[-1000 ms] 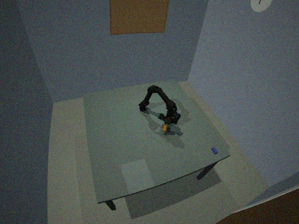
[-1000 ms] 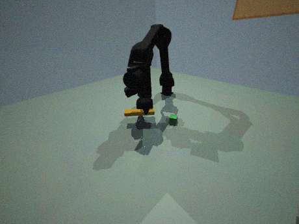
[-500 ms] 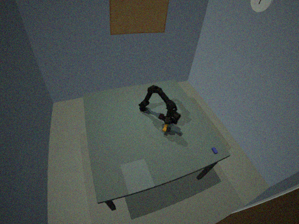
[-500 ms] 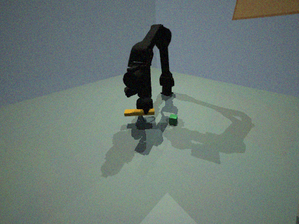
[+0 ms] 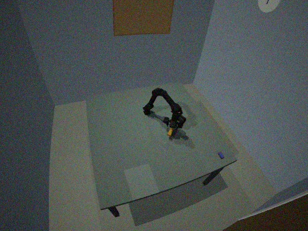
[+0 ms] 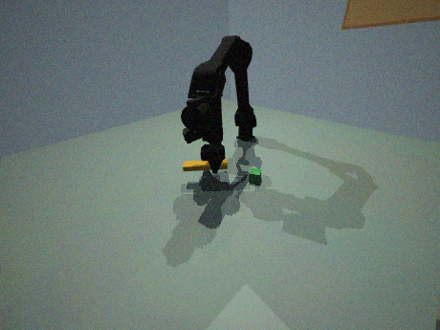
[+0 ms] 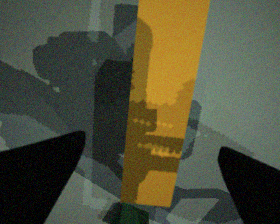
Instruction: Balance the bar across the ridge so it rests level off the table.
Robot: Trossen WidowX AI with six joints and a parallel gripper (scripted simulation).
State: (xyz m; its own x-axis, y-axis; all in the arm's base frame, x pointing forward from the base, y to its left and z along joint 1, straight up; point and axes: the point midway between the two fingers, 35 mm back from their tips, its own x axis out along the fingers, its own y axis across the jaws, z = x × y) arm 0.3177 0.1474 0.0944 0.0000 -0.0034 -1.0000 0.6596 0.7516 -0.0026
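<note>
Now: the bar 20 mm ahead of my gripper tip and 20 mm to the right of it. Also, from my gripper tip: blue object 420 mm ahead, 350 mm to the left, 50 mm below; then green cube 90 mm behind, 90 mm to the left, 40 mm below.
</note>
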